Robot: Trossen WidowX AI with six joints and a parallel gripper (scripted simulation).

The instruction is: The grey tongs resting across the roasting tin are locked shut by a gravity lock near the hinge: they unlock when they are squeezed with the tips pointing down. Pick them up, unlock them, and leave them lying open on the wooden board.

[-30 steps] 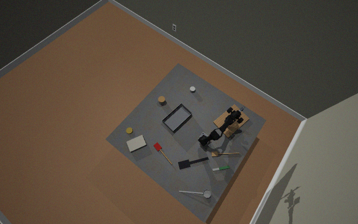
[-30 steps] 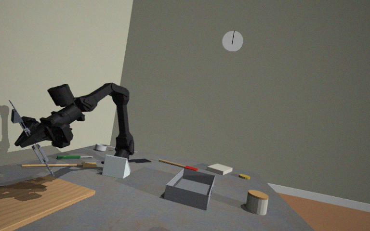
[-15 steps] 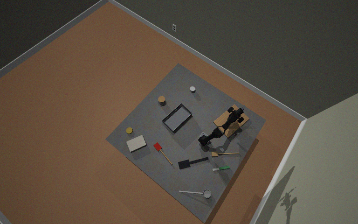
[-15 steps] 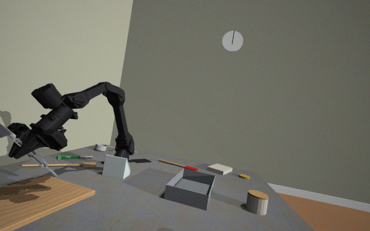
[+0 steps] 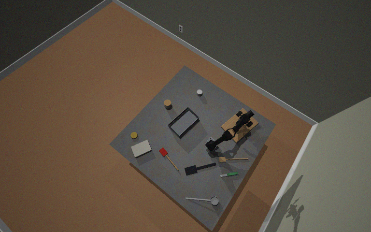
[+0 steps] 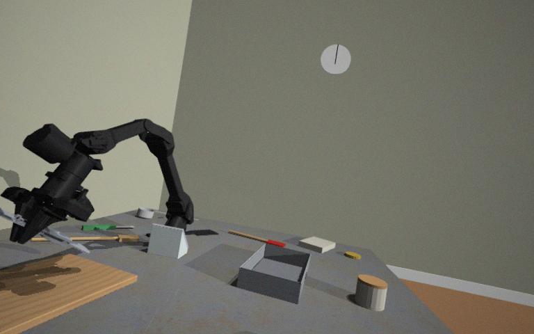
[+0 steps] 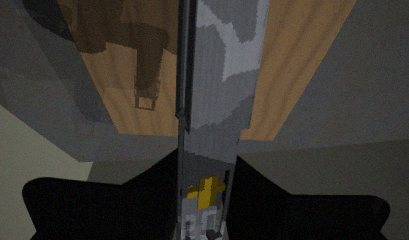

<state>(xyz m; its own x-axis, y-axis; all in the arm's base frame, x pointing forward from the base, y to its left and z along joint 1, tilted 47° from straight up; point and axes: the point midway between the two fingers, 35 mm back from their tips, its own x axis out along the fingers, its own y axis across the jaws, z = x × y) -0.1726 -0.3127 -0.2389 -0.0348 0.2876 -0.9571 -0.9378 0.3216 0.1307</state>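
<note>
The yellow lock piece is 1 cm ahead of my gripper tip, 2 cm to the left of it and 3 cm above it. Round my gripper tip: roasting tin 55 cm ahead, 35 cm to the left, 9 cm below; then wooden board 1 cm ahead, 3 cm to the left, 11 cm below; then black spatula 16 cm ahead, 68 cm to the left, 12 cm below.
</note>
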